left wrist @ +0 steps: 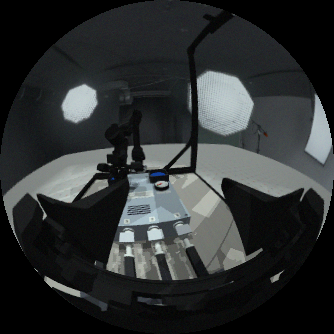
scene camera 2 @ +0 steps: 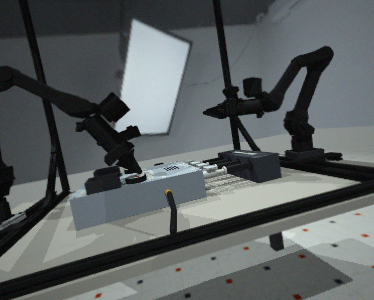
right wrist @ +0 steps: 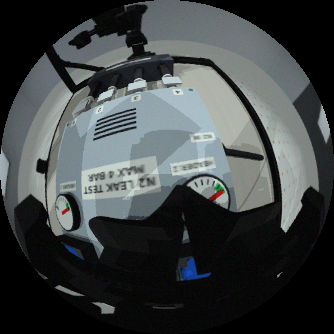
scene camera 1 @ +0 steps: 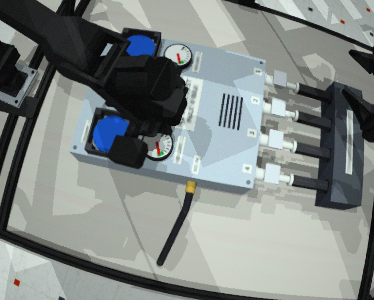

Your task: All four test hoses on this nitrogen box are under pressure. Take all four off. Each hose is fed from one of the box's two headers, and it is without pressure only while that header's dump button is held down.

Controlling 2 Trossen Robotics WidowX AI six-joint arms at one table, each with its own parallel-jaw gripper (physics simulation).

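Frame: origin at the left arm's base, x ahead, y left, z up, level; centimetres.
Seen in the pictures: left gripper, fingertip midpoint: (left wrist: 176,183) (scene camera 2: 204,112) (scene camera 1: 346,69); right gripper, fingertip midpoint: (scene camera 2: 141,173) (right wrist: 179,188) (scene camera 1: 169,133); left arm's base, link origin: (scene camera 2: 303,150) (right wrist: 138,53); right arm's base, link origin: (scene camera 1: 12,82).
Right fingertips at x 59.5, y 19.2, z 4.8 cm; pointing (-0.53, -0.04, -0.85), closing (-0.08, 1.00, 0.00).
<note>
Pixels of each thing's middle, then the offset from my right fingertips to it. "spot": a spot on its surface instead.
- header 1 dump button, body centre: (scene camera 1: 137,50) (left wrist: 157,176) dx +14.1, dy -13.8, dz -1.1 cm
- header 2 dump button, body centre: (right wrist: 208,263) (scene camera 1: 112,136) dx +9.5, dy +4.6, dz -1.1 cm
- header 1 gauge, surface spot: (right wrist: 67,212) (scene camera 1: 177,60) spot: dx +5.4, dy -14.5, dz -0.1 cm
- header 2 gauge, surface spot: (right wrist: 207,192) (scene camera 1: 161,146) spot: dx +0.3, dy +2.7, dz -0.1 cm
- dark block, surface spot: (scene camera 1: 340,192) spot: dx -36.5, dy -4.4, dz -1.5 cm
- black supply hose, surface spot: (scene camera 1: 175,235) (scene camera 2: 174,215) spot: dx -8.7, dy +15.8, dz -8.3 cm
- brass fitting, surface spot: (scene camera 1: 190,187) spot: dx -7.3, dy +6.4, dz -4.7 cm
The pale blue nitrogen box (scene camera 1: 210,162) (scene camera 2: 135,207) has four black hoses (scene camera 1: 314,93) (scene camera 1: 312,119) (scene camera 1: 311,148) (scene camera 1: 310,182) in white connectors at ports 1 to 4. The header 1 dump button (scene camera 1: 141,46) (left wrist: 159,174) and header 2 dump button (scene camera 1: 109,132) are blue. The red needles of the header 1 gauge (scene camera 1: 178,55) (right wrist: 67,212) and header 2 gauge (scene camera 1: 160,146) (right wrist: 207,192) point at green. My right gripper (scene camera 2: 137,172) (right wrist: 179,188) is shut and empty, low beside the header 2 gauge. My left gripper (scene camera 1: 347,71) (scene camera 2: 205,113) (left wrist: 176,183) is open and empty, above and beyond the hose ends.
A dark block (scene camera 1: 340,192) (scene camera 2: 265,170) holds the hoses' far ends. A black supply hose (scene camera 1: 175,235) (scene camera 2: 173,215) leaves the box's near side through a brass fitting (scene camera 1: 190,187). Black frame rails (scene camera 1: 100,267) edge the table. My right arm covers part of the box top in scene camera 1.
</note>
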